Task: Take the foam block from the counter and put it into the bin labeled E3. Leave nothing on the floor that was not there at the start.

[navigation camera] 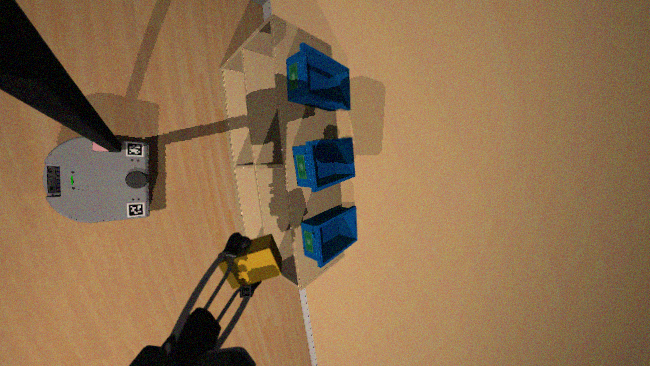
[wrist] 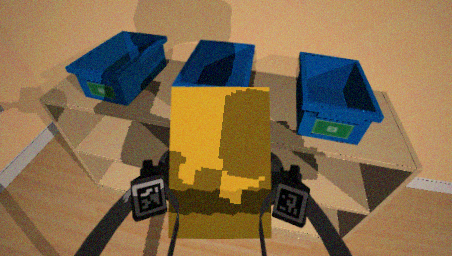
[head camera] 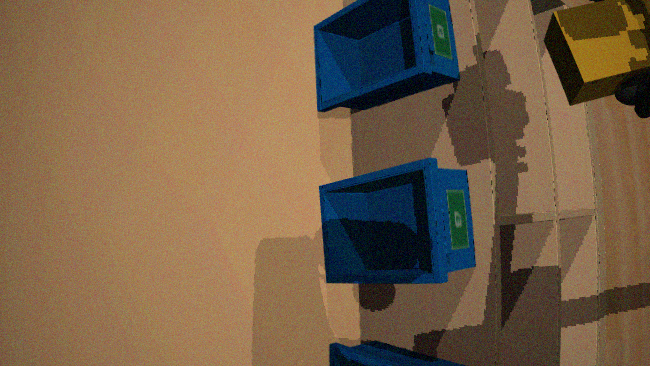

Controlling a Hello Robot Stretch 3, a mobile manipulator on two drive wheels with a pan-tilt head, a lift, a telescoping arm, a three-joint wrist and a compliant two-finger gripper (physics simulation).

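Frame: origin at the robot's base, x left, y back, z up, level; metres.
Where they show: gripper, fingertip midpoint: [navigation camera: 251, 252] [wrist: 221, 167] [head camera: 609, 60]; robot's base, link origin: [navigation camera: 135, 178].
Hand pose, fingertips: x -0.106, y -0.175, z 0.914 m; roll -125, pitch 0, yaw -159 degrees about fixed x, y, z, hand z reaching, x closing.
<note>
Things, the pixels of their top centre, and the offset from my fingertips.
- yellow foam block, top centre: [wrist: 221, 108] [head camera: 592, 31] [navigation camera: 265, 270] dx -0.003, dy +0.011, dz +0.071 m
- right bin, top centre: [head camera: 360, 44] [wrist: 335, 78] [navigation camera: 340, 234] dx -0.133, dy -0.538, dz -0.183 m
- middle bin, top centre: [head camera: 371, 228] [wrist: 219, 61] [navigation camera: 335, 161] dx +0.211, dy -0.481, dz -0.183 m
- left bin, top centre: [wrist: 120, 49] [navigation camera: 330, 80] dx +0.554, dy -0.425, dz -0.183 m
The yellow foam block [head camera: 600, 55] [navigation camera: 260, 260] [wrist: 200, 125] is held up between the fingers of my gripper [navigation camera: 242, 267] [wrist: 221, 167], which is shut on it, in front of the shelf unit at its right end as the wrist view shows it. Three blue bins stand on the unit: a right bin [head camera: 390, 85] [navigation camera: 325, 245] [wrist: 345, 114], a middle bin [head camera: 440, 260] [navigation camera: 314, 170] [wrist: 190, 75] partly behind the block in the wrist view, and a left bin [head camera: 360, 356] [navigation camera: 320, 95] [wrist: 132, 85]. Their green labels are too blurred to read. The counter does not show.
The low wooden shelf unit [head camera: 400, 125] [navigation camera: 325, 197] [wrist: 390, 140] stands against the tan wall, with open compartments facing me. My grey base [navigation camera: 100, 185] and black mast [navigation camera: 55, 75] show at the left of the navigation view. Shadows fall across the unit and the middle bin.
</note>
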